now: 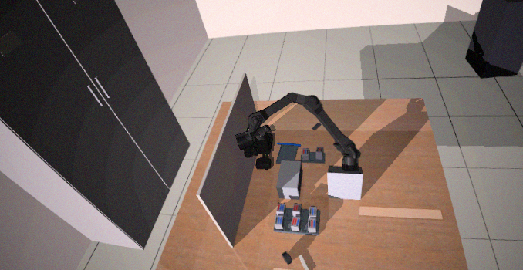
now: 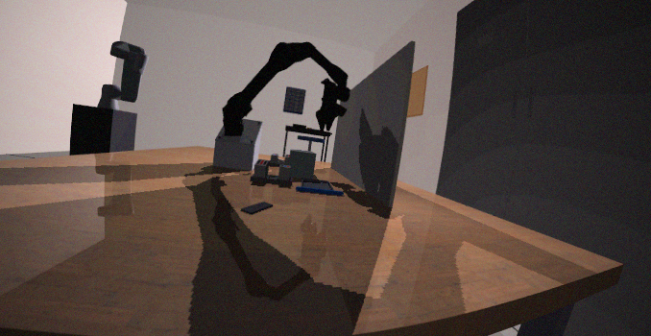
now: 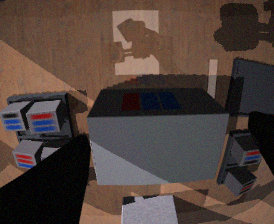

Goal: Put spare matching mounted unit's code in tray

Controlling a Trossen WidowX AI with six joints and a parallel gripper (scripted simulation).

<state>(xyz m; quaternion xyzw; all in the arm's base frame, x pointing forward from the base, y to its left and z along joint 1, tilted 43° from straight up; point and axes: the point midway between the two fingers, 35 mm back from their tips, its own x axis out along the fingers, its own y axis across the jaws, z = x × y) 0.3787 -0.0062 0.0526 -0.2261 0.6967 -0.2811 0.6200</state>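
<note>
Right now the white spare block is 40 mm behind my gripper tip, 160 mm to the left of it and 150 mm below it. Also, from my gripper tip: blue-rimmed tray: 70 mm behind, 190 mm to the right, 190 mm below; tall grey panel: 140 mm ahead, 30 mm to the right, 30 mm above; grey box: 90 mm behind, 10 mm to the left, 150 mm below.
</note>
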